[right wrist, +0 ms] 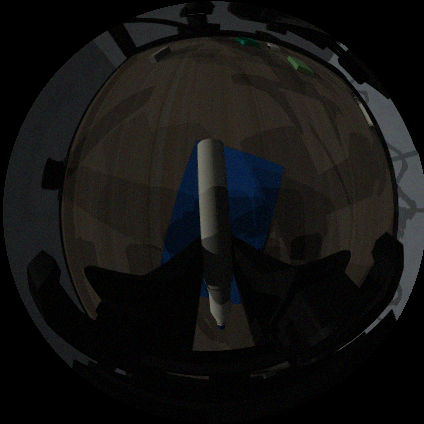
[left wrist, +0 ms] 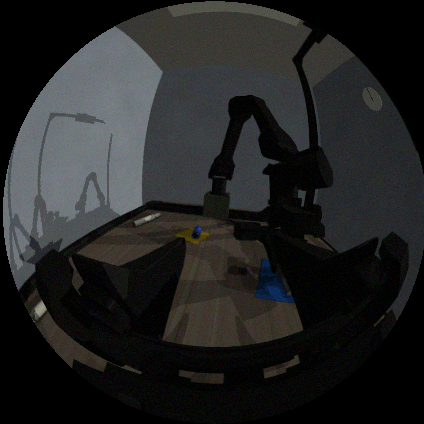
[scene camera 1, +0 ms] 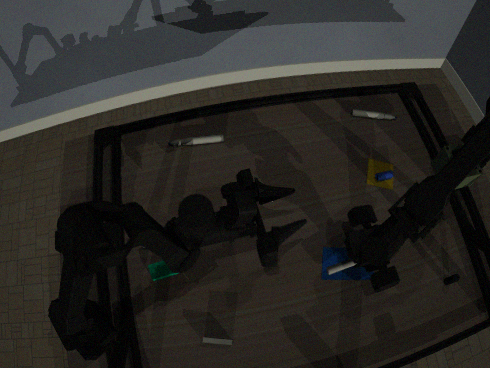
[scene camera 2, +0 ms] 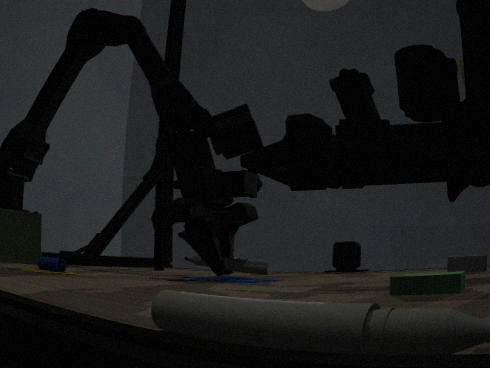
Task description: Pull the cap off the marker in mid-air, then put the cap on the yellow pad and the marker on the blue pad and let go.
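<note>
The blue cap lies on its side on the yellow pad. My right gripper is shut on the white marker, whose uncapped tip shows between the fingers in the right wrist view. The marker is roughly level, low over the blue pad; a small gap seems to show below it in scene camera 2. My left gripper is open and empty, well above the table.
Two other pale markers lie near the far edge in scene camera 1, one at the left and one at the right. A green block lies near the left arm, a grey block farther off.
</note>
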